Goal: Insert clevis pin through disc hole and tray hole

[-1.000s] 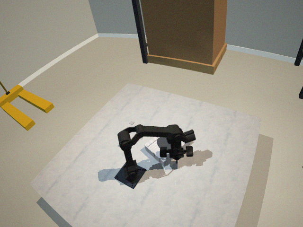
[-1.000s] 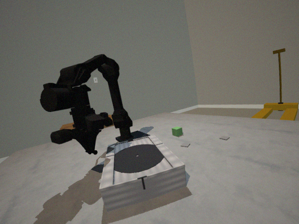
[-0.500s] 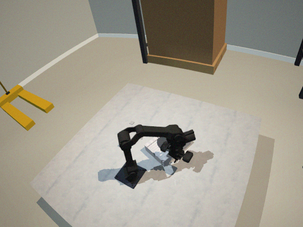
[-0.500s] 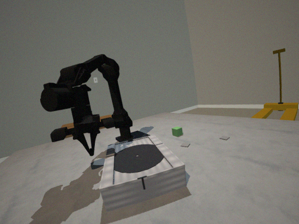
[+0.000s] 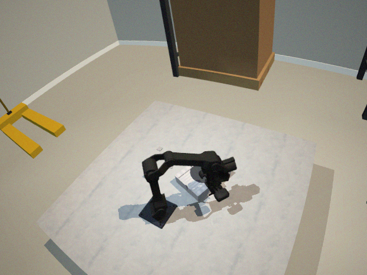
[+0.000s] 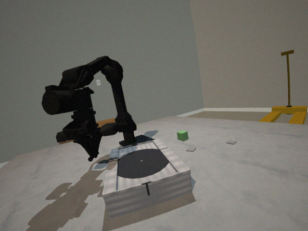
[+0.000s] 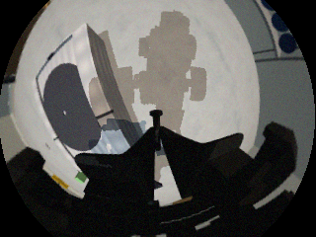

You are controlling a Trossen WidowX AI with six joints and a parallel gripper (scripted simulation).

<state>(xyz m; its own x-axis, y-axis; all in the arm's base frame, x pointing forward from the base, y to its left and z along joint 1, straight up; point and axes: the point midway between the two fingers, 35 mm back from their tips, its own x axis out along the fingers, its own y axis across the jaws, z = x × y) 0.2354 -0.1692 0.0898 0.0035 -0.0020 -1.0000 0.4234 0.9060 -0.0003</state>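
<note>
My gripper tip is 10 mm below the clevis pin. The rest, counted from my gripper tip: wide dark disc: 130 mm to the left, 100 mm ahead, 10 mm below; then small green cube: 400 mm to the left, 80 mm behind, 50 mm below; then rimmed steel tray: 130 mm to the left, 80 mm ahead, 20 mm below.
</note>
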